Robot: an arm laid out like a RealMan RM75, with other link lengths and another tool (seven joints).
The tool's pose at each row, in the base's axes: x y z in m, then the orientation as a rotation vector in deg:
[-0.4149 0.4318 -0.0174 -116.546 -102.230 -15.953]
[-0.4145 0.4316 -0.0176 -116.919 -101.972 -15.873]
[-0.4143 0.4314 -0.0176 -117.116 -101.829 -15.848]
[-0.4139 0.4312 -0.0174 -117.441 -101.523 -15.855]
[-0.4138 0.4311 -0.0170 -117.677 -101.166 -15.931]
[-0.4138 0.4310 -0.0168 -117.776 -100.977 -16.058]
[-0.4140 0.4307 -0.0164 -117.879 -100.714 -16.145]
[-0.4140 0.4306 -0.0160 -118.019 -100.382 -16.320]
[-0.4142 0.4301 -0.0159 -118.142 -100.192 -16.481]
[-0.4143 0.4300 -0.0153 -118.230 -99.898 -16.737]
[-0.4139 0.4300 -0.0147 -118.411 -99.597 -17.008]
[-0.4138 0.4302 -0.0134 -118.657 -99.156 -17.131]
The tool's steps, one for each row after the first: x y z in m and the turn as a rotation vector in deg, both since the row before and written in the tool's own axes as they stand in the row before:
[-0.0002 0.0004 0.0000 -0.103 -0.087 0.311]
[-0.0001 0.0002 -0.0001 -0.061 -0.035 0.165]
[0.0000 0.0004 -0.0003 -0.103 0.001 0.305]
[0.0001 0.0000 -0.0004 -0.066 0.102 0.289]
[0.0000 0.0000 -0.0002 -0.064 0.108 0.129]
[-0.0001 -0.0002 -0.0005 -0.021 0.124 0.181]
[0.0001 -0.0001 -0.0004 -0.067 0.182 0.222]
[-0.0004 -0.0002 -0.0003 -0.098 0.112 0.134]
[0.0001 -0.0002 -0.0006 -0.090 0.226 0.167]
[0.0003 0.0003 -0.0006 -0.156 0.191 0.204]
[0.0007 -0.0002 -0.0011 -0.075 0.158 0.336]

